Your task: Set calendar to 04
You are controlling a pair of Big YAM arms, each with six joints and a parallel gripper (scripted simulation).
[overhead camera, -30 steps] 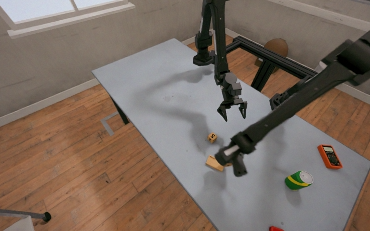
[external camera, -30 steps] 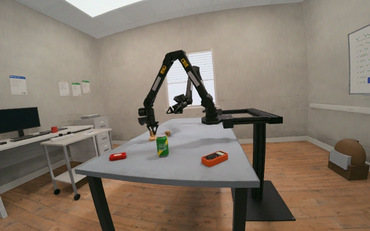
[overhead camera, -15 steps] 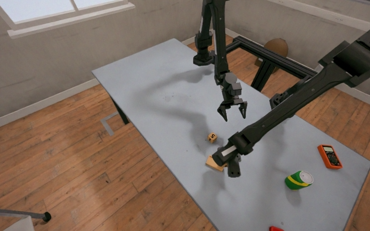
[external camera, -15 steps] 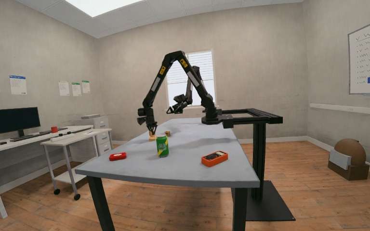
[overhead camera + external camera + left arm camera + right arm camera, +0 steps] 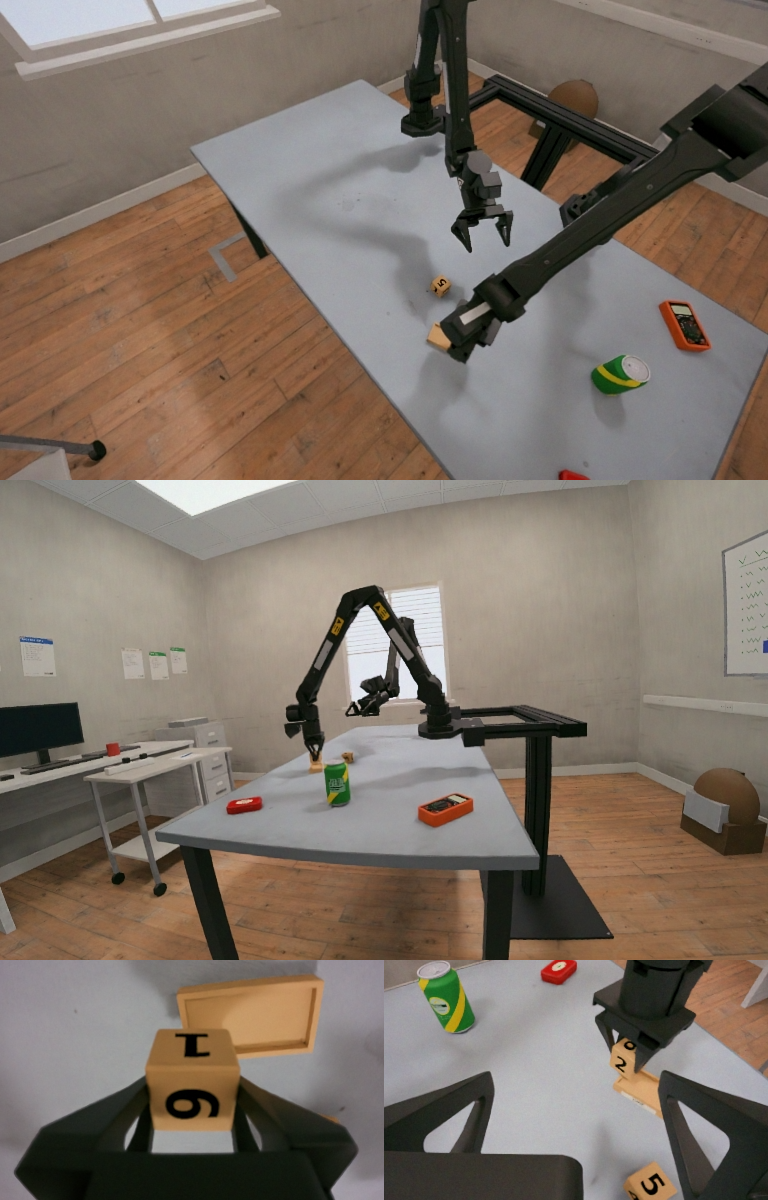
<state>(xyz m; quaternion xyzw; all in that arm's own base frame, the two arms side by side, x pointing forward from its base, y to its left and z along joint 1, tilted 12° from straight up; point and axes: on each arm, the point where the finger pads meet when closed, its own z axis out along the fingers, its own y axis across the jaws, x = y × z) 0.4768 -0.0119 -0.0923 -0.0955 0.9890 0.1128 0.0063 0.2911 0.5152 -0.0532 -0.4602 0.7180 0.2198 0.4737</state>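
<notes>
My left hand is 6 cm above the wooden calendar tray, 3 cm to the left of it and 2 cm short of it. From my left hand the other things lie so: orange multimeter 46 cm behind, 39 cm to the left, 5 cm below; then red tin 37 cm to the left, 9 cm ahead, 5 cm below; then green can 30 cm to the left, 17 cm behind.
</notes>
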